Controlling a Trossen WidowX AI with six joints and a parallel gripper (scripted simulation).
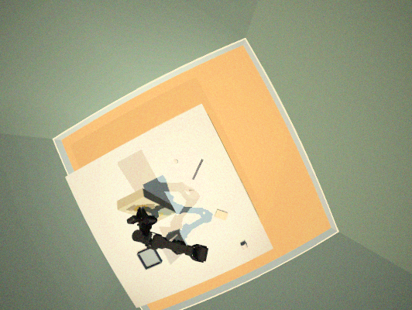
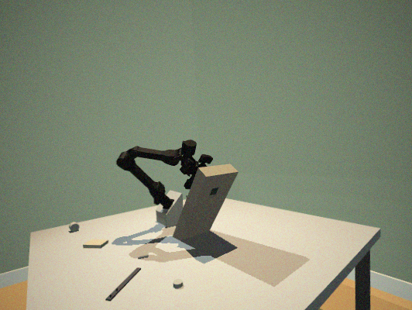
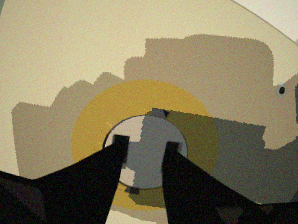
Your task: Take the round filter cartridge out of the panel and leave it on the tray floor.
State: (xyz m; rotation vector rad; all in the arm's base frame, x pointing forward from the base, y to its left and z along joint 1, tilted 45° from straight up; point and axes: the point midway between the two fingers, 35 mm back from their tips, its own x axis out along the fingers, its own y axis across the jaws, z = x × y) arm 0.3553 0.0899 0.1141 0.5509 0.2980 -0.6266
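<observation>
Right now my gripper tip is 10 mm short of the round filter cartridge and 10 mm above it. Round my gripper tip: service panel (80 mm below, 40 mm behind); dark-rimmed tray (420 mm behind, 300 mm to the left, 250 mm below); tan pad (380 mm to the right, 380 mm behind, 260 mm below).
</observation>
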